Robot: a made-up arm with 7 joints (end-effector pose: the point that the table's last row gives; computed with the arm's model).
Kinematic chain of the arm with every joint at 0, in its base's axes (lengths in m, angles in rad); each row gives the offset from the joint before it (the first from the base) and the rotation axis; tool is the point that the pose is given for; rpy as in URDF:
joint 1: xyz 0 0 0.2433 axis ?
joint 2: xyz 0 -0.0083 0.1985 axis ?
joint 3: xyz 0 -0.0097 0.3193 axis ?
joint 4: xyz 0 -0.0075 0.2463 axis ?
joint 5: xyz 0 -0.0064 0.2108 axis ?
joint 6: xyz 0 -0.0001 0.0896 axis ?
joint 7: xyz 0 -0.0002 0.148 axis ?
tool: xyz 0 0 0 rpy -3.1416 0 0
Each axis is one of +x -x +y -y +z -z.
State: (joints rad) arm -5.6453 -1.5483 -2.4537 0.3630 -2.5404 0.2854 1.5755
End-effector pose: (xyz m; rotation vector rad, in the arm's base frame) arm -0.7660 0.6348 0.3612 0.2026 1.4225 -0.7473
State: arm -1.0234 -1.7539 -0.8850 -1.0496 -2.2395 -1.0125 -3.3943
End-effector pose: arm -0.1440 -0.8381 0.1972 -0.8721 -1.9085 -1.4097
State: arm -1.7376 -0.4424 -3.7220 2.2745 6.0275 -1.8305 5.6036
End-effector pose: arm 0.2089 -0.4297 0.7793 -2.2070 0.2895 0.3574
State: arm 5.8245 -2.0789 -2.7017 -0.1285 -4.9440 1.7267 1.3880
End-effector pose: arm -0.7461 -0.2320 0.0909 1.6578 -1.2807 1.4837
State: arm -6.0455 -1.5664 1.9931 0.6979 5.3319 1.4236 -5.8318
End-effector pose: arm -0.8092 -0.1224 0.4294 -2.1118 -0.0257 0.0681
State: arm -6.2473 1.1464 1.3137 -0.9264 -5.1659 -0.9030 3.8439
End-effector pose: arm 0.7044 0.3128 0.7549 1.1534 0.4474 -1.3016
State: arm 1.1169 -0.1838 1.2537 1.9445 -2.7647 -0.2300 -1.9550
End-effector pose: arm -0.3536 -0.2066 0.8279 0.3812 1.1911 1.9501
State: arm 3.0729 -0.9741 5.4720 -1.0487 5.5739 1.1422 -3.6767
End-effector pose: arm 0.8094 0.2139 0.7171 -1.2613 -1.1582 0.7342
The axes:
joint 1: -z
joint 2: +y
joint 3: -z
joint 4: +y
joint 5: -z
joint 6: +y
joint 7: -z

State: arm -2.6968 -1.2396 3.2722 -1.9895 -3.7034 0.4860 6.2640
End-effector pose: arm 0.1847 -0.0701 0.9045 -0.2890 2.0038 -0.5259
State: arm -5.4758 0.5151 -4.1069 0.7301 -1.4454 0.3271 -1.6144
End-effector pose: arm 0.0133 -0.4222 1.2863 -2.3262 0.0239 -0.5011
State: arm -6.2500 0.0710 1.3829 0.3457 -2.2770 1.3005 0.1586
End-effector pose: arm 0.1622 -0.0335 1.3492 2.1768 1.0767 -1.5014
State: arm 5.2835 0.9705 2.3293 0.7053 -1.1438 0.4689 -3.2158
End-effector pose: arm 0.5646 0.3807 1.0802 -0.4585 -2.0185 0.0747
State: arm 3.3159 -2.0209 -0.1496 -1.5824 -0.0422 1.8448 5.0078
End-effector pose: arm 0.5259 -0.0265 -0.0970 0.8184 -1.2791 -1.3567
